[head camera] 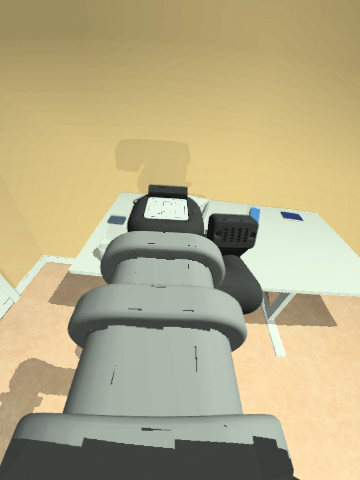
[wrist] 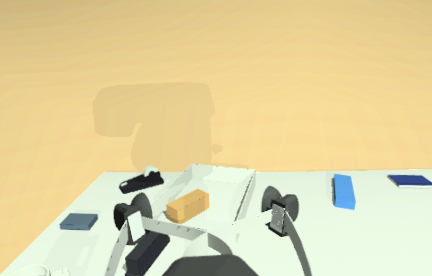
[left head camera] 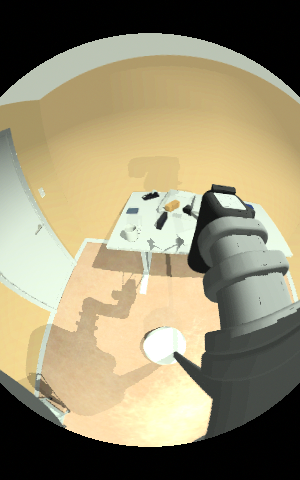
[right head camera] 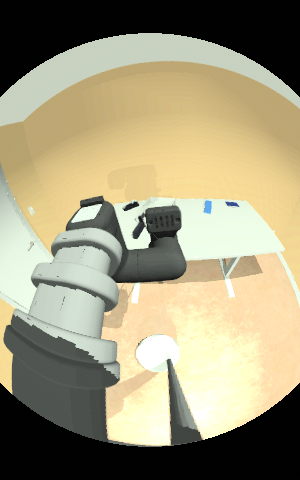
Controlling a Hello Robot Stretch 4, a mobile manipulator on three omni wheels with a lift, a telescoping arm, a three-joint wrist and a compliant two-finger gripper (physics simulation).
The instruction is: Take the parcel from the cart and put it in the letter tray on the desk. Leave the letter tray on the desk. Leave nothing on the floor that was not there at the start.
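Places are measured from the robot's base along level axes (x right, y ahead, z up), in millimetres.
Where they show: gripper, fingertip midpoint: [wrist: 207,205]; robot's base, origin of the base link: [left head camera: 164,344] [right head camera: 158,351].
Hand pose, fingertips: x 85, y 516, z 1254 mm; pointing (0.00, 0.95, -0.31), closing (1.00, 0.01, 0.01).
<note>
Each offset is from my fingertips to the top centre of the thing. "spot": to the spot under its first point. Level surfaces: height alone.
The parcel, an orange-brown box @(dx -61, dy +496, dz -277 mm) [left head camera: 172,205] [wrist: 187,206], lies at an angle inside the white letter tray @(dx +3, dy +547, dz -267 mm) [left head camera: 183,196] [wrist: 227,174]. The tray stands on the pale desk @(dz -332 mm) [head camera: 325,250] [left head camera: 117,242] [right head camera: 210,235] [wrist: 305,245], towards its back edge. My gripper [wrist: 207,205] is open, with its two fingers wide apart and no object held between them. In the wrist view the parcel shows beyond and between the fingers, apart from them. In the head view the wrist hides the tray and the parcel. I cannot make out the cart in these views.
On the desk are a black tape dispenser @(dx -253, dy +700, dz -262 mm) [wrist: 141,182], a dark block @(dx -148, dy +305, dz -278 mm) [left head camera: 161,220] [wrist: 146,254], a grey-blue box @(dx -388, dy +455, dz -314 mm) [wrist: 79,221], a white mug @(spot: dx -335, dy +122, dz -254 mm) [left head camera: 130,232], a blue box @(dx +476, dy +575, dz -302 mm) [right head camera: 207,206] [wrist: 344,191] and a navy book @(dx +785, dy +627, dz -320 mm) [wrist: 411,180]. A wall stands behind; a door [left head camera: 25,235] is at left.
</note>
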